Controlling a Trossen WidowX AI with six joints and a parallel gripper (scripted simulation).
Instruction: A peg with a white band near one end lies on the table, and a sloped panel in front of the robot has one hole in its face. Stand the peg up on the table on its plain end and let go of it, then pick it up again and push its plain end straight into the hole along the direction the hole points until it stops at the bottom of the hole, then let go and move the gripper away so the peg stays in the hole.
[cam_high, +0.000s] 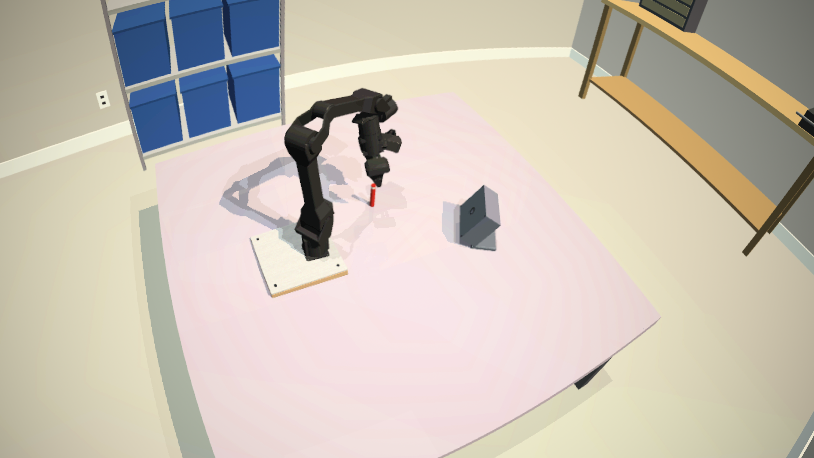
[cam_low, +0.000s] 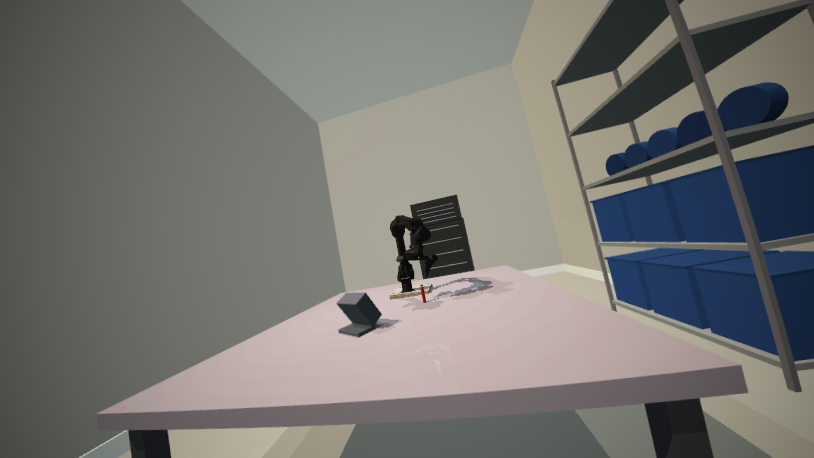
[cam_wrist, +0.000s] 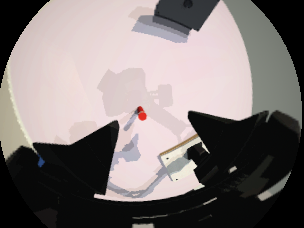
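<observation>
My gripper tip is now 60 mm above the red peg and 10 mm to the right of it. The rest, counted from my gripper tip: grey sloped panel: 250 mm ahead, 180 mm to the right, 50 mm below.
</observation>
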